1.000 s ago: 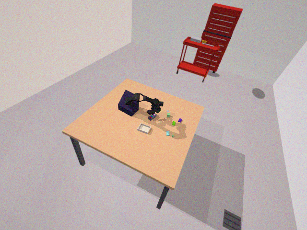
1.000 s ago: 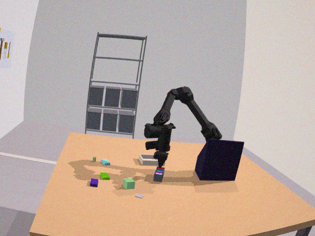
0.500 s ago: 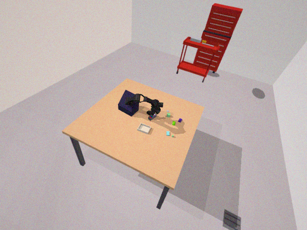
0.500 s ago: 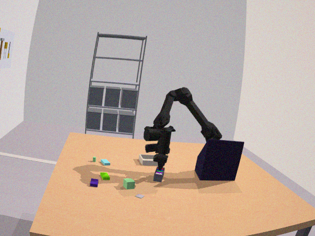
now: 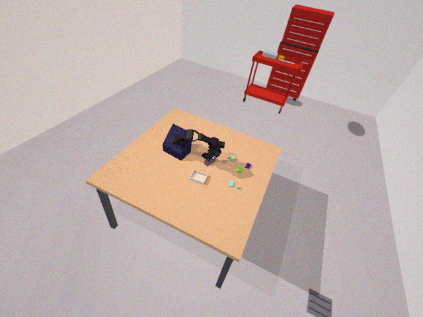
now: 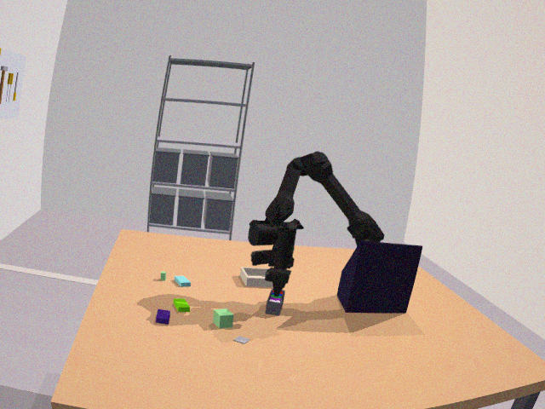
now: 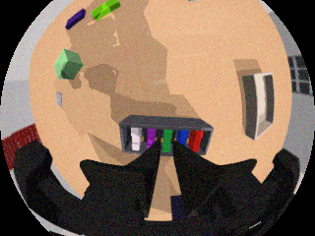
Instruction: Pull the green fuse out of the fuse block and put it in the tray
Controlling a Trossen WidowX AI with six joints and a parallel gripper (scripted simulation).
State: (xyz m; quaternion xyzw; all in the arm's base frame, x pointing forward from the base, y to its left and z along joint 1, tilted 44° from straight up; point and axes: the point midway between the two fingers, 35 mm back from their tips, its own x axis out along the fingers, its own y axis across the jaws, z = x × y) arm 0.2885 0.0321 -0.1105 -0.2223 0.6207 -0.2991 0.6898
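Now: gripper tip 20 mm above the green fuse. Also, from my gripper tip: green cube: 170 mm to the left, 140 mm ahead, 20 mm below; then white tray: 220 mm to the right, 40 mm below, 40 mm ahead; then small grey plate: 240 mm to the left, 80 mm ahead, 40 mm below.
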